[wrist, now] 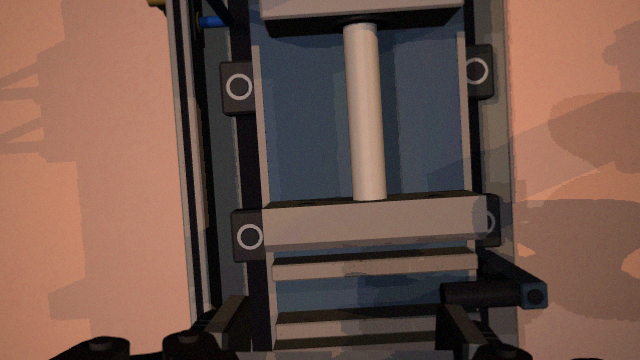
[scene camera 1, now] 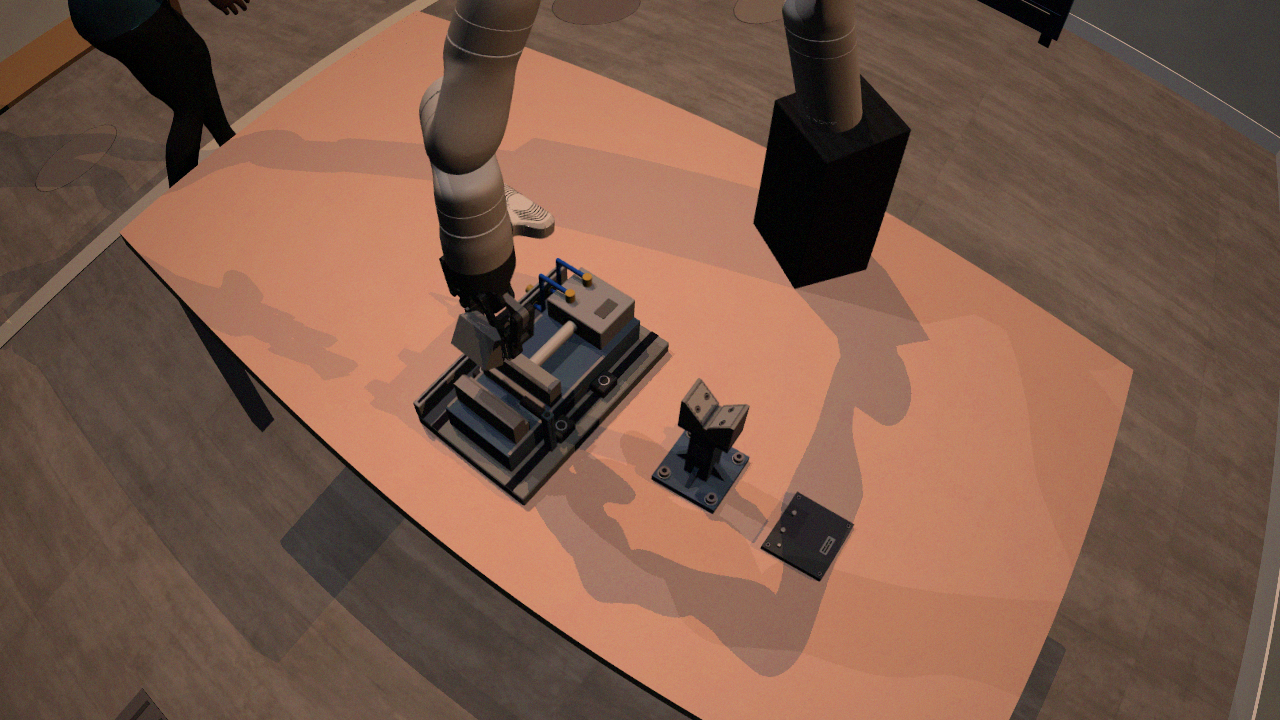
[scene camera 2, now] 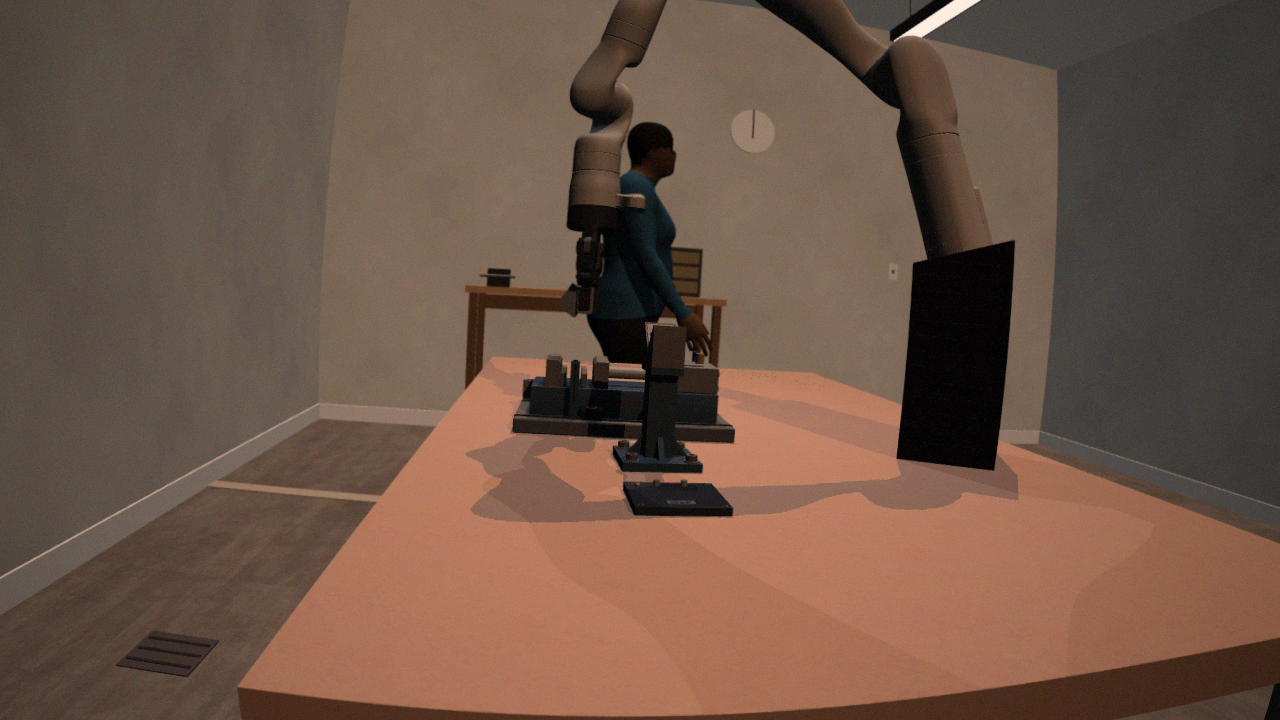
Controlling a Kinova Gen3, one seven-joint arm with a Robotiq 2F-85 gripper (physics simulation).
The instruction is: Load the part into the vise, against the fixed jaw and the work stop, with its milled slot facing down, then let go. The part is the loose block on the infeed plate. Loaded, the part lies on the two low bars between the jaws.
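Pixels of known places: gripper, between the fingertips: (wrist: 342,329) (scene camera 1: 494,339) (scene camera 2: 586,314); arm's base, origin of its link: (scene camera 1: 830,110) (scene camera 2: 959,258).
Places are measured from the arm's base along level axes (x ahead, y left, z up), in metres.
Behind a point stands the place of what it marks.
Observation:
My gripper (scene camera 1: 506,336) @[y -0.247, x 0.470, z -0.119 m] (scene camera 2: 585,300) @[y -0.247, x 0.470, z -0.119 m] (wrist: 342,329) @[y -0.247, x 0.470, z -0.119 m] is shut on the part, a grey block (scene camera 1: 474,340) @[y -0.253, x 0.500, z -0.089 m] (scene camera 2: 569,301) @[y -0.224, x 0.501, z -0.102 m] (wrist: 345,355) @[y -0.246, x 0.468, z -0.092 m], and holds it in the air above the vise's fixed-jaw end. The block looks tilted in both scene views; its slot cannot be made out. Below are the fixed jaw (scene camera 1: 492,407) (scene camera 2: 554,369) and the moving jaw (scene camera 1: 534,379) (scene camera 2: 600,369) (wrist: 375,220) on its pale screw. Two low bars (wrist: 375,265) @[y -0.228, x 0.472, z -0.198 m] (wrist: 355,328) @[y -0.245, x 0.499, z -0.198 m] lie between the jaws. The work stop (scene camera 1: 548,428) @[y -0.160, x 0.506, z -0.199 m] (scene camera 2: 575,385) @[y -0.158, x 0.500, z -0.212 m] (wrist: 534,295) @[y -0.164, x 0.499, z -0.179 m] stands at one side. The block hides the fixed jaw in the wrist view.
A V-shaped stand (scene camera 1: 703,452) @[y 0.015, x 0.452, z -0.201 m] (scene camera 2: 662,394) @[y 0.029, x 0.438, z -0.195 m] is beside the vise. The dark infeed plate (scene camera 1: 810,537) @[y 0.180, x 0.469, z -0.270 m] (scene camera 2: 680,501) @[y 0.203, x 0.471, z -0.270 m], with small pins and no block on it, lies beyond the stand. The vise's grey box (scene camera 1: 595,308) @[y -0.186, x 0.335, z -0.182 m] carries blue handles. A person (scene camera 2: 640,250) stands behind the table.

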